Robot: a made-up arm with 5 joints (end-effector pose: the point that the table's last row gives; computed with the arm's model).
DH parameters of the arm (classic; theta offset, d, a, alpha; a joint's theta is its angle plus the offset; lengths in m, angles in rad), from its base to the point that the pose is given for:
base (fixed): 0 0 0.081 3.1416
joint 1: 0 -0.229 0.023 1.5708
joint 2: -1.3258 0 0.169 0
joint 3: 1.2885 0 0.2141 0
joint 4: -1.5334 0.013 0 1.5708
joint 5: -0.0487 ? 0 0
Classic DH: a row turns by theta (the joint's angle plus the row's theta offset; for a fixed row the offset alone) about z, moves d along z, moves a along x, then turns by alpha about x.
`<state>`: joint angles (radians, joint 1 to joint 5).
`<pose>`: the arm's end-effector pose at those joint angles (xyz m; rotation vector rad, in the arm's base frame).
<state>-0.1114 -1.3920 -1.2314 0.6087 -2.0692</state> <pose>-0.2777 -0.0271 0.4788 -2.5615 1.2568 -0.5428</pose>
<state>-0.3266 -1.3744 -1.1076 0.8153 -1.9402</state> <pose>-0.2190 -0.0879 0.5156 -2.8165 1.2343 -0.1089</pose>
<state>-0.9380 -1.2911 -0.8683 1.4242 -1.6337</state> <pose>-0.0371 -0.1390 0.5475 2.2572 -0.6019 -0.3772</pose>
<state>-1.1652 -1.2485 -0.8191 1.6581 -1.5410</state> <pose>0.0115 -0.1290 0.5399 1.9535 -0.3825 -0.2752</pose>
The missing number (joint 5, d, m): -0.09
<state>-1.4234 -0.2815 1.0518 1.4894 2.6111</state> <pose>0.0856 0.1193 0.1852 -0.4638 -0.7244 -2.1868</pose>
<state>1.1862 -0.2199 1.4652 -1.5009 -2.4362</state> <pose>0.1644 -0.1715 0.2205 -1.3673 1.8010 1.6856</pose>
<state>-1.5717 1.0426 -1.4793 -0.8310 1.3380</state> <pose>0.0676 0.4026 0.4598 0.4313 -3.0340 0.4635</pose>
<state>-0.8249 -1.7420 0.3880 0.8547 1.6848</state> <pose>0.0522 -0.0120 0.4952 -0.9638 -2.2444 1.3671</pose>
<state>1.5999 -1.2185 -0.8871 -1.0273 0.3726</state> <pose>0.1034 0.3221 0.5048 1.3700 0.9553 -0.9860</pose>
